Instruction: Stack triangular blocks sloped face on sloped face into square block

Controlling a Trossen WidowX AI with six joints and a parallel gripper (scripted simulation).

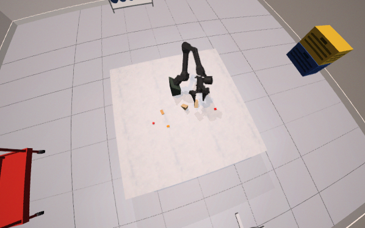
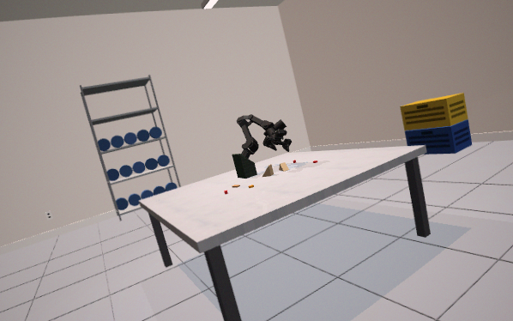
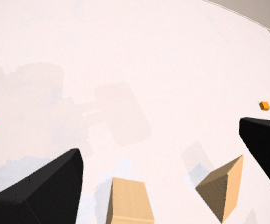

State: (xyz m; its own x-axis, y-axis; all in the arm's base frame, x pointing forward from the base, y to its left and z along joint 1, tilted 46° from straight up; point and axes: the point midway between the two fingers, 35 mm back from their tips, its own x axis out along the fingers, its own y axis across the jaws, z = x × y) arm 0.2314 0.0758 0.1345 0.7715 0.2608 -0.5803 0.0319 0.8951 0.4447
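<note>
Now: gripper tip 100 mm above the triangular block and 40 mm past it.
</note>
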